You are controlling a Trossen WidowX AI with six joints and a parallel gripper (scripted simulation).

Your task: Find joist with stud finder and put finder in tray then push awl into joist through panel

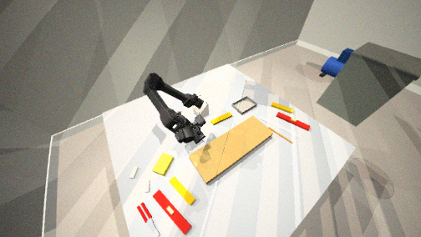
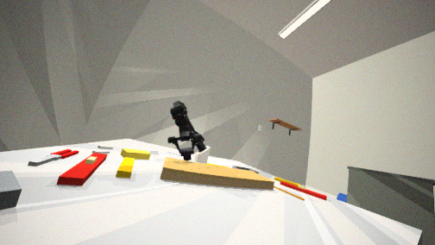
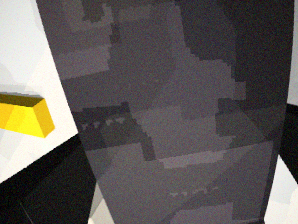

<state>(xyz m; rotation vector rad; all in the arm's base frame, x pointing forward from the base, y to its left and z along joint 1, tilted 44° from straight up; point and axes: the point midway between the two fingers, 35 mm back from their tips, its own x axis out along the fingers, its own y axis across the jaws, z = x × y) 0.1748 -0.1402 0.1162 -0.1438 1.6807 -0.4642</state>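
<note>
My gripper tip is 1 cm short of the awl, 3 cm to the right of it and 6 cm above it. From my gripper tip the other things lie so: stud finder (1 cm behind, 1 cm to the left, 2 cm below); then orange pencil (35 cm ahead, 43 cm to the left, 7 cm below); then grey-framed tray (1 cm ahead, 47 cm to the left, 6 cm below).
</note>
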